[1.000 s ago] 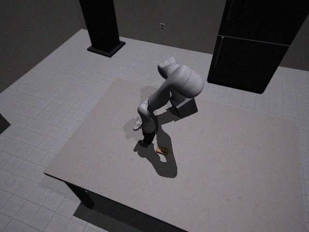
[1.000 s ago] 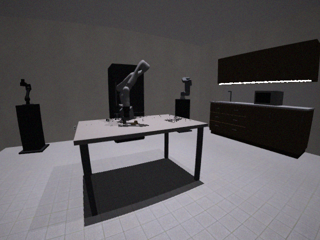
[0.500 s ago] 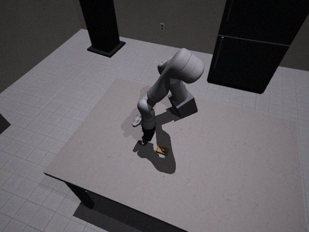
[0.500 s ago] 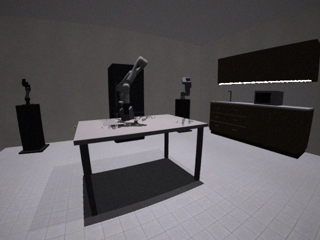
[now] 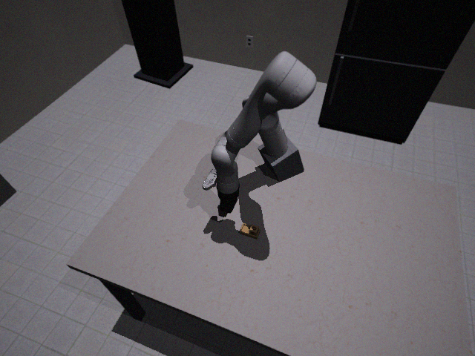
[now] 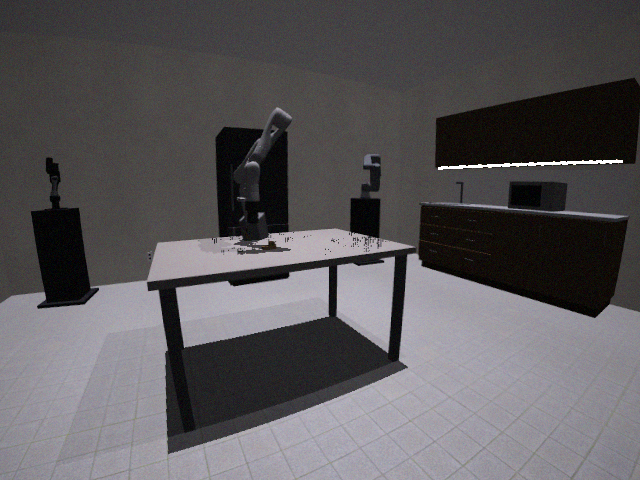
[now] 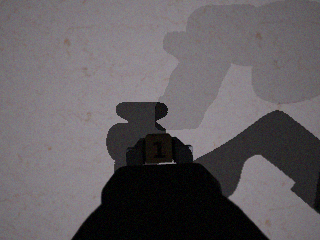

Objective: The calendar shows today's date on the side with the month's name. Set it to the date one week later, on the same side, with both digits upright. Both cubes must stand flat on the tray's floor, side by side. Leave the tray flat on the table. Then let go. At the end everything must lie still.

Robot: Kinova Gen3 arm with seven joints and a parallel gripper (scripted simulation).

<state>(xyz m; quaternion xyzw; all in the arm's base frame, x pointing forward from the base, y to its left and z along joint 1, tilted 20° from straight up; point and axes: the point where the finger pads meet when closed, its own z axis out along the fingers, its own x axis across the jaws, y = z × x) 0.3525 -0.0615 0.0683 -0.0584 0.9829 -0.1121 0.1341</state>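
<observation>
The wooden tray lies 1 cm behind my hand, 11 cm to the left of it and 9 cm below it. From my hand the other things lie so: wooden cube (1 cm below).
</observation>
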